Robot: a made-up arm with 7 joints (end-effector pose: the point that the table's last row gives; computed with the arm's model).
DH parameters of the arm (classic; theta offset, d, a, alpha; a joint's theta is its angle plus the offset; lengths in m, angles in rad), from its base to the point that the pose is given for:
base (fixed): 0 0.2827 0 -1.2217
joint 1: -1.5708 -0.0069 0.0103 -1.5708
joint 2: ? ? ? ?
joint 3: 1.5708 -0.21 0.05 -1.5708
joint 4: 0 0 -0.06 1.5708
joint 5: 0 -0.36 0 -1.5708
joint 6: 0 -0.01 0 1.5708
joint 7: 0 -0.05 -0.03 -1.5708
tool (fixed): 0 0.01 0 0
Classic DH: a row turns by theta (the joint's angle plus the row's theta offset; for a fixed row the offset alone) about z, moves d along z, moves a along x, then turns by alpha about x.
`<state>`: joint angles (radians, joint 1 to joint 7).
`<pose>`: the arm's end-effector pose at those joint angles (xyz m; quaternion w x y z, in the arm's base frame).
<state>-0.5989 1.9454 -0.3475 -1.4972 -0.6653 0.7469 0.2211</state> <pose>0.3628 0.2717 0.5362 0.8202 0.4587 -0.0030 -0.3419</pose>
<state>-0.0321 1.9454 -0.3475 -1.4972 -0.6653 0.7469 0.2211</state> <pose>0.3841 0.3461 0.3318 0.8210 0.3508 0.2565 -0.3703</pose>
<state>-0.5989 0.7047 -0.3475 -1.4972 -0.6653 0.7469 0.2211</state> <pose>0.5128 0.0410 0.2184 0.7827 -0.0599 -0.2159 -0.5807</pose>
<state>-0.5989 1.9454 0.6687 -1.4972 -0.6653 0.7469 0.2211</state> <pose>0.0629 0.1686 0.7899 0.6519 0.5610 -0.4530 -0.2350</pose>
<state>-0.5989 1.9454 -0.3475 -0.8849 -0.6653 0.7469 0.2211</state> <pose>0.2198 0.4560 0.5691 0.9090 0.4132 0.0087 -0.0539</pose>
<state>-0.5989 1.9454 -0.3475 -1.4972 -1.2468 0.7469 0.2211</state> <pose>0.3594 0.2410 0.5477 0.6847 0.6673 0.1243 -0.2655</pose>
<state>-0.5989 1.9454 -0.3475 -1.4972 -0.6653 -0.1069 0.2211</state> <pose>0.4061 0.2553 0.5204 0.6502 0.3442 0.2136 -0.6428</pose>
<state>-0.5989 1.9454 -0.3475 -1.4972 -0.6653 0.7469 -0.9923</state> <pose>0.3780 0.2392 0.5398 0.6756 0.5717 0.4652 -0.0193</pose>
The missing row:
joint 2: 1.2217 -0.02 -0.01 1.5708
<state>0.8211 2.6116 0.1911 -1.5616 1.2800 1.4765 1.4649</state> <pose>0.4026 0.2105 0.1978 0.9035 -0.0737 -0.3972 0.1429</pose>
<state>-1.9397 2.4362 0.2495 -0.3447 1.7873 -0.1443 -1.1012</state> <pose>-0.3578 0.5011 0.4196 0.0780 0.3934 -0.9100 -0.1056</pose>
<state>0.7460 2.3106 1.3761 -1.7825 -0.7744 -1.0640 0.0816</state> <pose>0.4031 -0.1314 0.5569 0.0030 0.4492 0.4870 -0.7490</pose>
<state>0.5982 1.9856 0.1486 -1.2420 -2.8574 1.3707 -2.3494</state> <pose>0.3903 0.3650 0.2788 0.3223 -0.4969 -0.0122 -0.8056</pose>
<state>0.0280 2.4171 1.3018 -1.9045 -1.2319 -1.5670 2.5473</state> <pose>0.1541 -0.1780 0.6638 0.6901 -0.1279 0.2350 -0.6724</pose>
